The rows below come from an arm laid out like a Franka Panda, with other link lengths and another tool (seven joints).
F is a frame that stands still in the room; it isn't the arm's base.
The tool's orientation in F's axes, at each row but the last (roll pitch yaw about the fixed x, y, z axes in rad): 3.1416 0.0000 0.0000; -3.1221 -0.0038 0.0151; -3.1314 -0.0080 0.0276; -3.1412 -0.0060 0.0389; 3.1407 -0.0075 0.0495; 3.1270 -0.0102 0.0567; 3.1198 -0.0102 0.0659
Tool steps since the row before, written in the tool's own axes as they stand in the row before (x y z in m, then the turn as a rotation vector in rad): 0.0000 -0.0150 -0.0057 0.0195 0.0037 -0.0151; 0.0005 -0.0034 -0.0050 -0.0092 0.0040 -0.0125; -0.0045 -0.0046 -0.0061 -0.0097 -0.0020 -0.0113; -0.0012 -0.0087 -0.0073 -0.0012 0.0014 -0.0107; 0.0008 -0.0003 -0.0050 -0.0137 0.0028 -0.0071; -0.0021 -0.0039 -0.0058 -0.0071 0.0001 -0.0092; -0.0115 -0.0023 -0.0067 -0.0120 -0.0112 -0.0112
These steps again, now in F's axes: 0.0000 0.0150 0.0057 0.0195 -0.0037 0.0151; 0.0004 0.0033 0.0051 -0.0092 -0.0044 0.0124; -0.0047 0.0044 0.0061 -0.0098 0.0016 0.0112; -0.0016 0.0086 0.0073 -0.0012 -0.0015 0.0107; 0.0007 0.0003 0.0050 -0.0136 -0.0035 0.0070; -0.0024 0.0039 0.0057 -0.0072 -0.0004 0.0091; -0.0117 0.0017 0.0065 -0.0128 0.0106 0.0108
